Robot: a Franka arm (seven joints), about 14 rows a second.
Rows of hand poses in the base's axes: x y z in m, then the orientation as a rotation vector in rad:
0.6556 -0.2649 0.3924 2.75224 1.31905 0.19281
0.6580 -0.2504 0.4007 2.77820 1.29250 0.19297
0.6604 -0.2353 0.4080 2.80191 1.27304 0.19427
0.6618 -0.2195 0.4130 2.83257 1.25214 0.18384
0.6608 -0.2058 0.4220 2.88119 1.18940 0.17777
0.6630 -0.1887 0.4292 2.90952 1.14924 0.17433
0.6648 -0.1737 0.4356 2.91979 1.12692 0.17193
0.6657 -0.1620 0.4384 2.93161 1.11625 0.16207
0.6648 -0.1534 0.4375 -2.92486 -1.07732 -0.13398
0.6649 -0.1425 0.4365 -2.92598 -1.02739 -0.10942
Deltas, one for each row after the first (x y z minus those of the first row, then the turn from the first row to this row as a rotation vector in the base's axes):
0.0024 0.0145 0.0083 0.01245 0.00534 -0.02208
0.0048 0.0296 0.0156 0.02604 0.01067 -0.03909
0.0062 0.0454 0.0206 0.04123 0.02528 -0.05863
0.0052 0.0591 0.0296 0.06063 0.03729 -0.10682
0.0074 0.0762 0.0368 0.07173 0.04395 -0.13677
0.0092 0.0912 0.0432 0.07340 0.04570 -0.15237
0.0101 0.1029 0.0460 0.07730 0.05434 -0.16129
0.0092 0.1115 0.0451 0.09152 0.07924 -0.18243
0.0093 0.1224 0.0441 0.10233 0.09989 -0.21246

